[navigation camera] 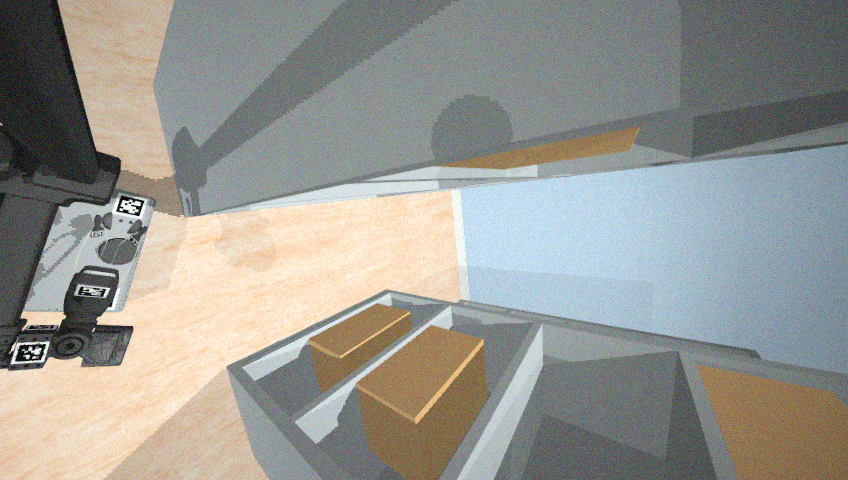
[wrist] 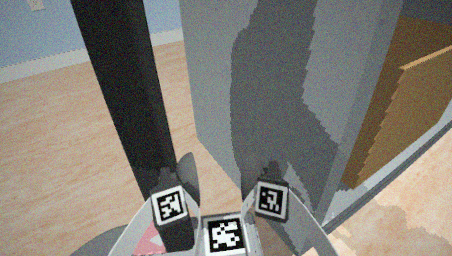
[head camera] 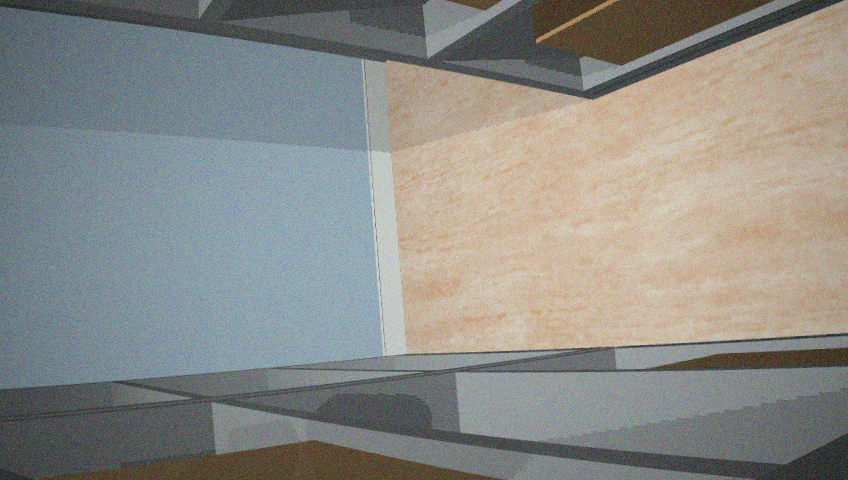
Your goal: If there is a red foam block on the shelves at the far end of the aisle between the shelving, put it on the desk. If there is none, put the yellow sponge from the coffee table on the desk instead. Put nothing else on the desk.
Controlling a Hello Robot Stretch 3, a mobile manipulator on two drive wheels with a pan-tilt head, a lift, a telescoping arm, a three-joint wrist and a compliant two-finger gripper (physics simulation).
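Pixels of known places: gripper, fingertip midpoint: point(navigation camera: 125, 216); robot's base, origin of the base link: point(navigation camera: 117, 248).
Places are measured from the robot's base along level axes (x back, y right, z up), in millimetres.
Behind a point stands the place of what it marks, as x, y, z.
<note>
My gripper point(navigation camera: 122, 223) {4, -90, 338} point(wrist: 219, 169) {4, -90, 338} is open and empty; its two fingers stand apart above my base. One grey shelving unit point(head camera: 535, 404) {-729, -462, 534} point(navigation camera: 357, 118) {-117, -190, 1045} point(wrist: 210, 75) stands close to the gripper; its side panel shows beyond the fingers in the wrist view. The facing shelving unit point(head camera: 429, 59) {-1191, 58, 526} point(navigation camera: 249, 410) {-428, 508, 210} holds several brown boxes in its compartments. The head and navigation pictures appear turned sideways. No red foam block shows on the visible shelf parts; some compartments are cut off or hidden. The yellow sponge, coffee table and desk do not show.
Wooden floor point(head camera: 595, 237) {-1127, -288, 0} point(navigation camera: 333, 249) {-771, -144, 0} runs between the two units to a white skirting board point(head camera: 389, 249) {-1980, -561, 39} and blue wall point(head camera: 178, 237) {-2009, -531, 770} point(navigation camera: 595, 237) {-2020, -507, 1118}. My black mast point(wrist: 125, 90) stands left in the wrist view. A small pink patch point(wrist: 148, 243), unclear what, shows beside the left finger.
</note>
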